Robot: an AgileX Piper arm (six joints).
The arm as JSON. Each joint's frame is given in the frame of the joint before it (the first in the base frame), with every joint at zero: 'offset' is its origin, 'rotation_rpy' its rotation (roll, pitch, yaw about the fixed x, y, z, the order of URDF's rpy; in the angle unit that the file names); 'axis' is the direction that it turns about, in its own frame. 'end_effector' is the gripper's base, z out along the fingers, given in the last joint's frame.
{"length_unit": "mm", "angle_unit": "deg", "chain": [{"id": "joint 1", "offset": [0.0, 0.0, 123.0], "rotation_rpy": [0.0, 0.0, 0.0], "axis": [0.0, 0.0, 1.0]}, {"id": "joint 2", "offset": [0.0, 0.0, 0.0], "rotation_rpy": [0.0, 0.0, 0.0], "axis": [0.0, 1.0, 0.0]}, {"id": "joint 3", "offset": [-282.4, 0.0, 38.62], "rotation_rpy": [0.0, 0.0, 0.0], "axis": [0.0, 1.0, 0.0]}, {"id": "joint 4", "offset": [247.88, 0.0, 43.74], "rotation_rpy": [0.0, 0.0, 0.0], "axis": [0.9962, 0.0, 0.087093]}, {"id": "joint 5", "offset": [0.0, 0.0, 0.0], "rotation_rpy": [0.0, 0.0, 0.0], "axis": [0.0, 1.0, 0.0]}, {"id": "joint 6", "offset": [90.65, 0.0, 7.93], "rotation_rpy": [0.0, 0.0, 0.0], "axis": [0.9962, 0.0, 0.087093]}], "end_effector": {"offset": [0.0, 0.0, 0.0], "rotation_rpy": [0.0, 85.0, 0.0]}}
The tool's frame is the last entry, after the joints.
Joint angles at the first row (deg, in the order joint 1, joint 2, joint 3, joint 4, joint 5, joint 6):
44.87, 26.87, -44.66, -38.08, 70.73, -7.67
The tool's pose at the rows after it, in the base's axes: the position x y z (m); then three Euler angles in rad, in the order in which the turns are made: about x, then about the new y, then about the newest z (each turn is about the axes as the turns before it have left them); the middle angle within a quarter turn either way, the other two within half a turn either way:
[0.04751, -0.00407, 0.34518, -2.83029, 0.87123, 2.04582]
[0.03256, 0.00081, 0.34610, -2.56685, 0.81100, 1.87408]
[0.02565, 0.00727, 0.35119, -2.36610, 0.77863, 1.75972]
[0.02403, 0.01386, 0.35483, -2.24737, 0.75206, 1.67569]
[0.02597, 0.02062, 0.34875, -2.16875, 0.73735, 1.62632]
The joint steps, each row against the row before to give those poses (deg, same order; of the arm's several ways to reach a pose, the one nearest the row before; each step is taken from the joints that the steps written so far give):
0.00, -3.99, 0.00, 12.98, -0.13, -3.67
0.00, -3.30, 0.00, 9.64, -3.15, -3.09
-0.01, -1.42, 0.00, 6.25, -4.75, -1.24
0.00, -0.11, 0.26, 3.95, -3.95, -2.02
0.01, -0.52, 2.59, 2.37, -4.79, -0.96

